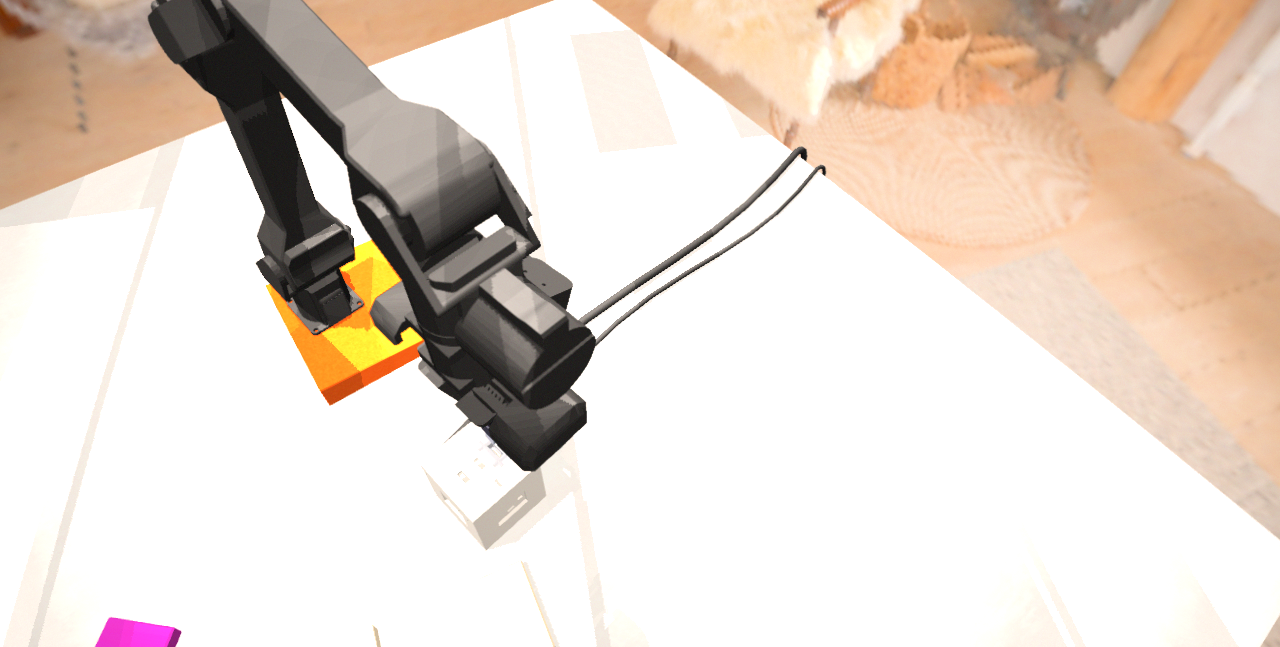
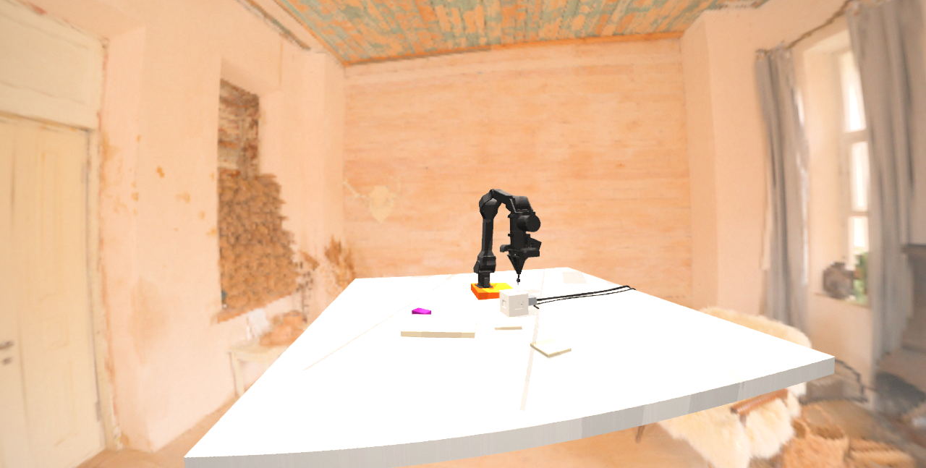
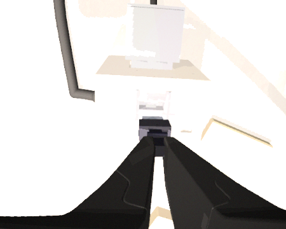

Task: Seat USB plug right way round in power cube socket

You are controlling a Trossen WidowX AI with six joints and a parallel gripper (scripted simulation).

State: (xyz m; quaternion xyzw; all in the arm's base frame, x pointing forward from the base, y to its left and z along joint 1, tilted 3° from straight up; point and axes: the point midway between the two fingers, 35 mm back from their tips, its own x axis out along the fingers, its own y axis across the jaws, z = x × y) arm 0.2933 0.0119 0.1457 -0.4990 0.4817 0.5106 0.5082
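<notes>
Right now my gripper tip is 20 mm above the dark USB plug. Also, from my gripper tip: large pale slab: 50 mm ahead, 300 mm to the right, 130 mm below; magenta block: 110 mm behind, 330 mm to the right, 130 mm below.
</notes>
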